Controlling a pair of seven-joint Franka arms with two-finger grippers.
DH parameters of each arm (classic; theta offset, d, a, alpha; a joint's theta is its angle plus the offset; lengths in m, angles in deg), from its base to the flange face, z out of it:
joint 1: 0 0.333 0 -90
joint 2: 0 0 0 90
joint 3: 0 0.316 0.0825 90
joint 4: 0 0 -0.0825 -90
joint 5: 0 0.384 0 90
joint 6: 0 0 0.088 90
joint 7: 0 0.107 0 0
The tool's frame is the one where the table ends.
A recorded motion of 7 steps. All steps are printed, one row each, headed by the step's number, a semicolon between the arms.
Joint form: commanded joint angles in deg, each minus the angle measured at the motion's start. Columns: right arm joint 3, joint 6, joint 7, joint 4, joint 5, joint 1, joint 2; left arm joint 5, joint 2, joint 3, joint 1, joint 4, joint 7, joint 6.
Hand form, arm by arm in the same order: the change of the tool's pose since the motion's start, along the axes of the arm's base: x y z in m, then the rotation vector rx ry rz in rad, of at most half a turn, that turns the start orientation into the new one. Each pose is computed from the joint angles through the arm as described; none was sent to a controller.
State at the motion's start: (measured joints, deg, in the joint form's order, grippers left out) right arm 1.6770 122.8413 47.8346 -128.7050 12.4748 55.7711 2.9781; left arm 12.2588 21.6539 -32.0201 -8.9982 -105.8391 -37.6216 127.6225
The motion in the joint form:
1: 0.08 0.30 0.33 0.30 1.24 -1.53 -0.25; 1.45 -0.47 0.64 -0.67 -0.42 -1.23 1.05
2: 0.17 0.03 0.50 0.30 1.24 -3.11 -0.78; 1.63 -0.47 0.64 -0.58 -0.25 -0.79 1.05
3: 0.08 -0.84 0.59 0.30 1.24 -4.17 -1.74; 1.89 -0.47 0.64 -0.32 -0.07 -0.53 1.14
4: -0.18 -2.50 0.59 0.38 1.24 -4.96 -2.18; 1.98 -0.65 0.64 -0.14 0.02 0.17 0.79
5: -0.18 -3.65 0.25 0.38 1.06 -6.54 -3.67; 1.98 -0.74 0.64 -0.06 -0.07 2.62 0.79
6: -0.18 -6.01 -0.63 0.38 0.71 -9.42 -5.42; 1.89 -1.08 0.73 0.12 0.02 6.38 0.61
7: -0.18 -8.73 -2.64 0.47 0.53 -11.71 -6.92; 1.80 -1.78 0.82 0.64 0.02 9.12 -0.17
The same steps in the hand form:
1: 0.0117 -0.0046 0.0049 0.0194 0.0048 -0.0461; -0.0007 -0.0009 0.0018 0.0073 -0.0298 0.0047
2: 0.0223 -0.0124 0.0093 0.0229 0.0024 -0.0741; 0.0007 -0.0003 0.0031 0.0076 -0.0344 -0.0025
3: 0.0292 -0.0195 0.0169 0.0252 0.0025 -0.0930; 0.0035 0.0017 0.0047 0.0075 -0.0409 -0.0044
4: 0.0342 -0.0269 0.0194 0.0118 0.0165 -0.1062; 0.0046 0.0036 0.0066 0.0121 -0.0427 -0.0140
5: 0.0431 -0.0374 0.0311 0.0186 0.0124 -0.1223; 0.0047 0.0045 0.0067 0.0151 -0.0454 -0.0555
6: 0.0580 -0.0574 0.0436 0.0149 0.0178 -0.1465; 0.0065 0.0069 0.0103 0.0191 -0.0531 -0.1151
7: 0.0675 -0.0745 0.0541 0.0113 0.0315 -0.1421; 0.0092 0.0133 0.0156 0.0298 -0.0567 -0.1512

